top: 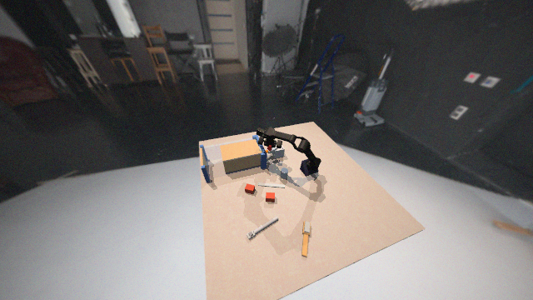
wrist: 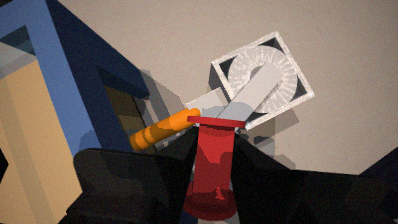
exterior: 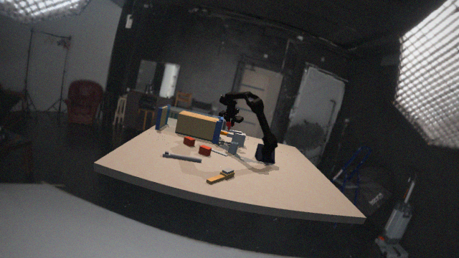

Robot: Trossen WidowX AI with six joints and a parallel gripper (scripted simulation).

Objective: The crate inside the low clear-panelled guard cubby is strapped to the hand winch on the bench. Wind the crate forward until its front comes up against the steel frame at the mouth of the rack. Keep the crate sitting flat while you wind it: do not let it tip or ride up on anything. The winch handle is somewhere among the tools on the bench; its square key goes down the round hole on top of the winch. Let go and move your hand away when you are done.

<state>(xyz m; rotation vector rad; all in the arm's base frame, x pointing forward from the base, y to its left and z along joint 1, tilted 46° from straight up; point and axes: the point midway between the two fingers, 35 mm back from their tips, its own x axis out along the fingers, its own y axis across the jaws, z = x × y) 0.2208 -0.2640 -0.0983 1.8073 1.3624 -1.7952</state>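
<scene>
My gripper tip is now 3 cm past the winch handle and 3 cm above it. From my gripper tip the other things lie so: grey winch (10 cm below, 10 cm behind, 2 cm to the right); red knob (1 cm to the left, 1 cm ahead); blue steel frame (7 cm ahead, 4 cm to the right, 3 cm below).
</scene>
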